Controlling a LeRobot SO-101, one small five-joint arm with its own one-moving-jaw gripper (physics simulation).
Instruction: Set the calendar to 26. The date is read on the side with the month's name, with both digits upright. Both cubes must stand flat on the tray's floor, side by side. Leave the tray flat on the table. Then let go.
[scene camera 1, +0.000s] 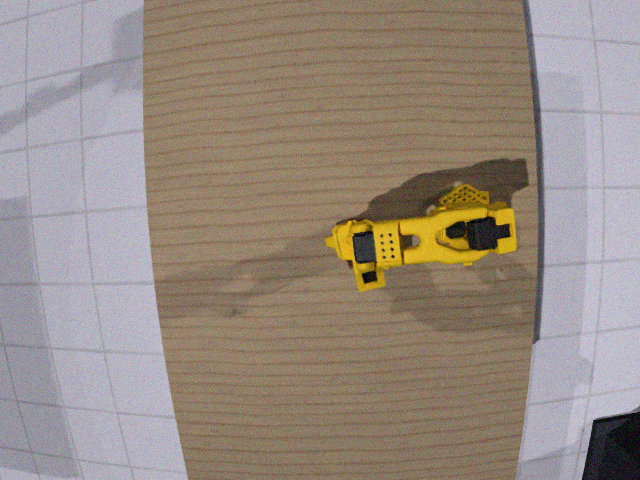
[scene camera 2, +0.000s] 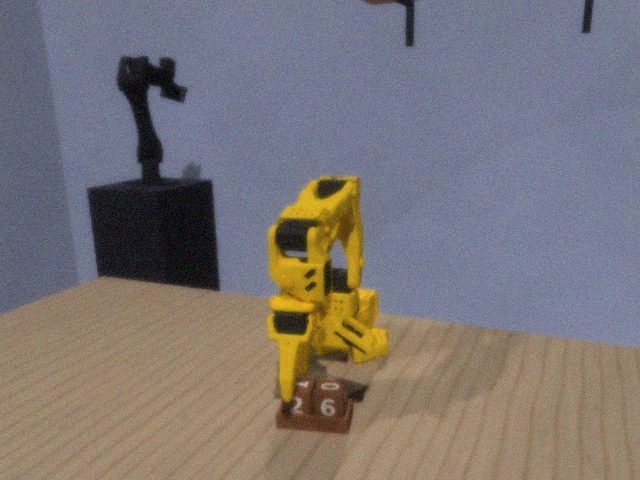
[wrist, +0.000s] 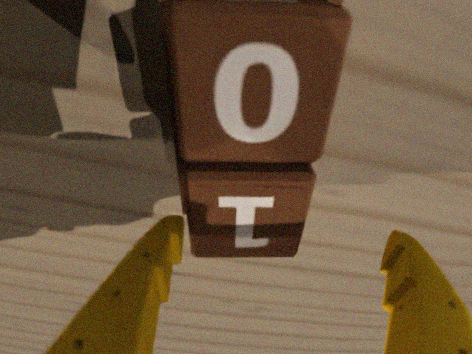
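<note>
The brown tray (scene camera 2: 315, 424) lies on the table below the arm; its month's name is not legible. Two brown cubes sit in it side by side. In scene camera 2, the left cube (scene camera 2: 303, 405) (wrist: 245, 215) faces front with an upright 2, partly covered by a jaw, and has a 1 on top. The right cube (scene camera 2: 328, 408) (wrist: 256, 95) faces front with an upright 6 and has a 0 on top. My gripper (wrist: 285, 227) is open and holds neither cube. Its jaws stand apart at the left cube's end. In scene camera 2 one jaw passes close before that cube; contact is unclear.
The yellow arm (scene camera 1: 429, 237) (scene camera 2: 336, 217) reaches over the wooden table (scene camera 1: 310, 387) (scene camera 2: 155, 387) and hides most of the tray from above. A black arm (scene camera 2: 142, 118) stands on a black pedestal (scene camera 2: 155, 232) behind the table. Shadows lie around the tray.
</note>
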